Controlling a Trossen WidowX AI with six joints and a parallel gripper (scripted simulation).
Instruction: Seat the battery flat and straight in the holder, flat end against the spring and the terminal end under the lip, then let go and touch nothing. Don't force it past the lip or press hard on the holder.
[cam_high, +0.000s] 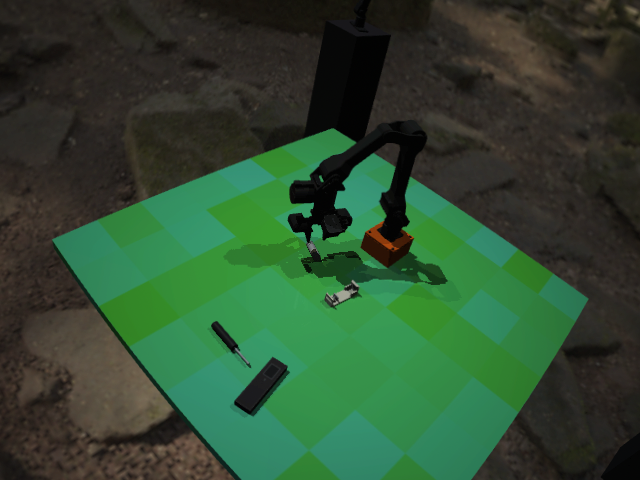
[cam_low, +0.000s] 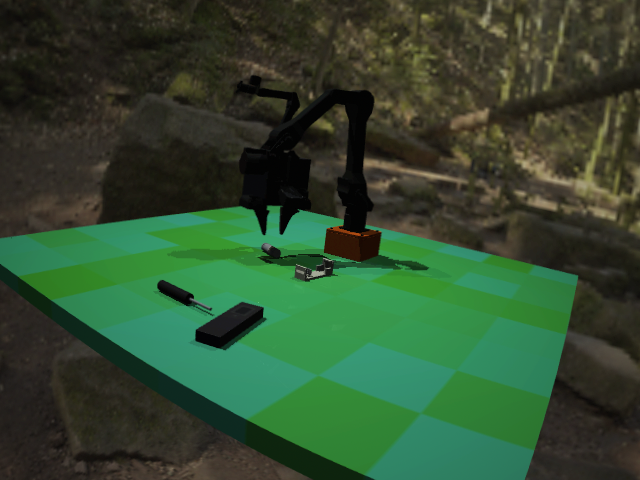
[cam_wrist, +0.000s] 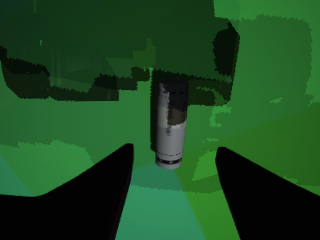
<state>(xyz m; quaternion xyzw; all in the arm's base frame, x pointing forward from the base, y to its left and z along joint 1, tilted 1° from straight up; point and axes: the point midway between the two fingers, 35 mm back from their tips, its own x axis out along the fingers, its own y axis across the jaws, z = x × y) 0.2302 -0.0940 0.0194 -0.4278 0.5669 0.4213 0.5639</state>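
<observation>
Now: gripper tip 40 mm above the battery. Also, from my gripper tip: black screwdriver 400 mm ahead, 180 mm to the left, 40 mm below; black remote-like box 400 mm ahead, 320 mm to the left, 40 mm below.
</observation>
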